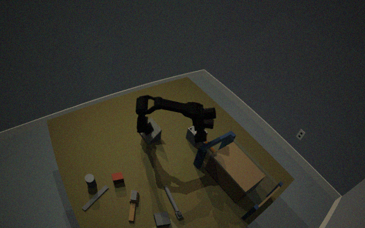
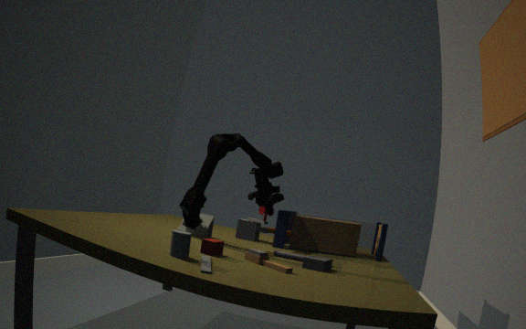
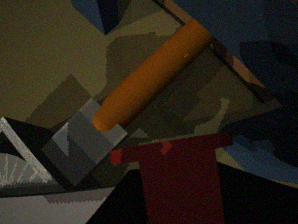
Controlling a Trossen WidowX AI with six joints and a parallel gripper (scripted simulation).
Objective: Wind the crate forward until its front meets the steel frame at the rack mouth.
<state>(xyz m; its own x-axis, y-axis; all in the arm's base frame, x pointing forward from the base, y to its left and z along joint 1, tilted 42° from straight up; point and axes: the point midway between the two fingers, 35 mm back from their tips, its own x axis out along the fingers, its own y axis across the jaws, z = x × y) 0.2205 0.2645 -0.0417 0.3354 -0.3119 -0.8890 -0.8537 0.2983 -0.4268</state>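
Right now my gripper tip is 4 cm past the grey crank handle and 3 cm above it. Also, from my gripper tip: grey block (33 cm ahead, 42 cm to the right, 11 cm below); grey winch (11 cm behind, 2 cm to the left, 10 cm below); red grip (1 cm behind, 1 cm to the right).
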